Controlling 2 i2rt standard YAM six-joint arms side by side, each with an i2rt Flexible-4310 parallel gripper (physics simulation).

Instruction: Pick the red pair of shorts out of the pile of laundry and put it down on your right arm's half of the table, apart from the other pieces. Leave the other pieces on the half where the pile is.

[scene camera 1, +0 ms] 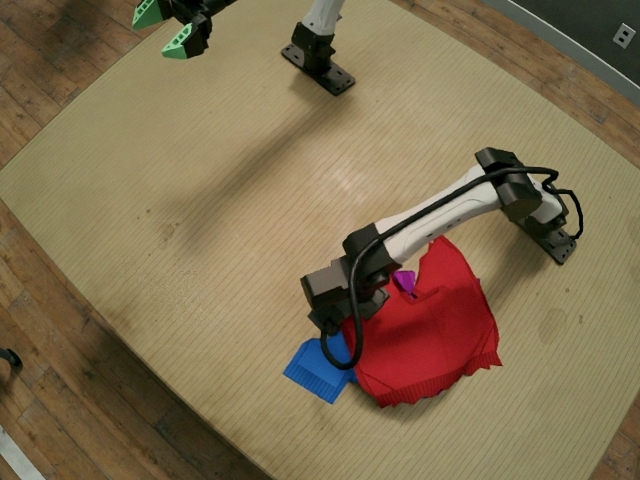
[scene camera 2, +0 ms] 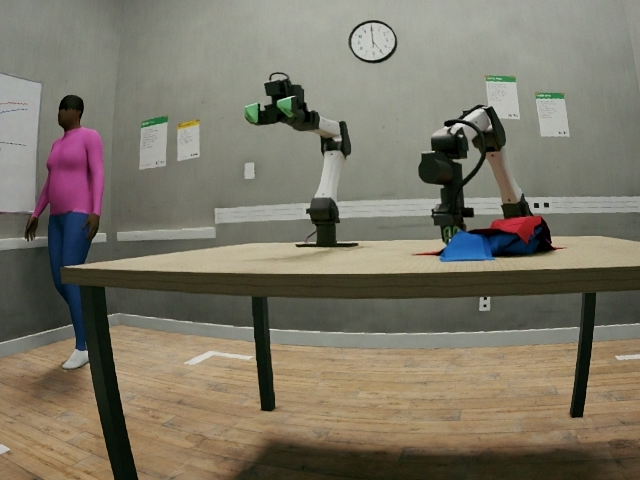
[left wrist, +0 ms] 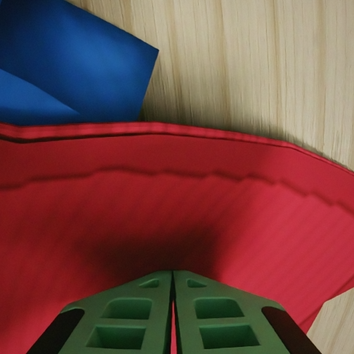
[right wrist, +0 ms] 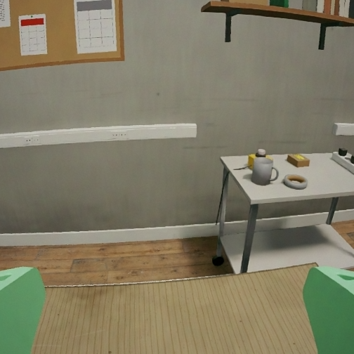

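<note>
The red pair of shorts (scene camera 1: 429,335) (scene camera 2: 519,227) (left wrist: 280,240) lies spread on top of the pile. A blue piece (scene camera 1: 320,366) (scene camera 2: 467,246) (left wrist: 90,65) sticks out beside and under it, and a bit of purple cloth (scene camera 1: 404,281) shows at its upper edge. My left gripper (scene camera 2: 450,235) (left wrist: 172,282) points down at table height at the pile's edge. Its fingers are together with red cloth around and between them; the exact pinch is partly hidden, and the wrist hides the fingers in scene camera 1. My right gripper (scene camera 1: 149,40) (scene camera 2: 268,110) (right wrist: 173,284) is open and empty, high up.
The wooden table (scene camera 1: 206,155) (scene camera 2: 310,284) carries both arm bases. The left arm (scene camera 1: 439,217) reaches over the pile in scene camera 1. A cart (right wrist: 225,197) stands beyond the table edge in the right wrist view. A person (scene camera 2: 74,170) stands at the left in scene camera 2.
</note>
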